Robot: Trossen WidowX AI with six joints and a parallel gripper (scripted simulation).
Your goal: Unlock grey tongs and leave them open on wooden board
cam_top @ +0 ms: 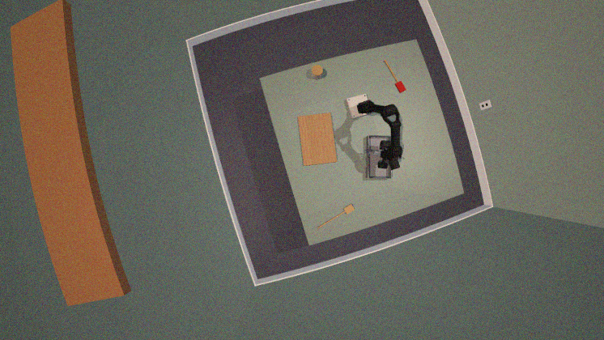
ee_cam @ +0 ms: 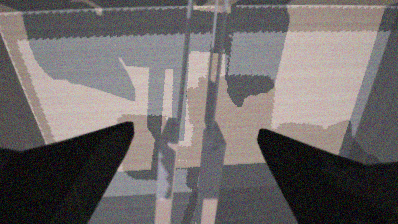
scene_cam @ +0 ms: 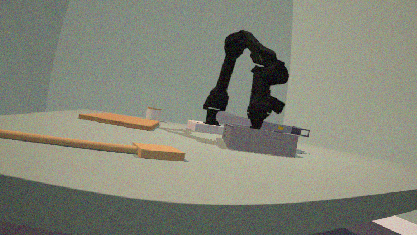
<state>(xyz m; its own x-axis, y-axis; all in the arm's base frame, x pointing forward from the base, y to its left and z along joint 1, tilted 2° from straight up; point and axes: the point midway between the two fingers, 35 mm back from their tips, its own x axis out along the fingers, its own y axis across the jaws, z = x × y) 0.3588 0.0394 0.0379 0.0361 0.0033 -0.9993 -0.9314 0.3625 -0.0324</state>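
Now: gripper tip 1 cm short of the grey roasting tin. The rest, counted from my gripper tip: yellow lock piece: 3 cm ahead, 7 cm to the left, 4 cm above; then wooden board: 22 cm behind, 41 cm to the right, 2 cm below; then red spatula: 54 cm behind, 30 cm to the left, 2 cm below.
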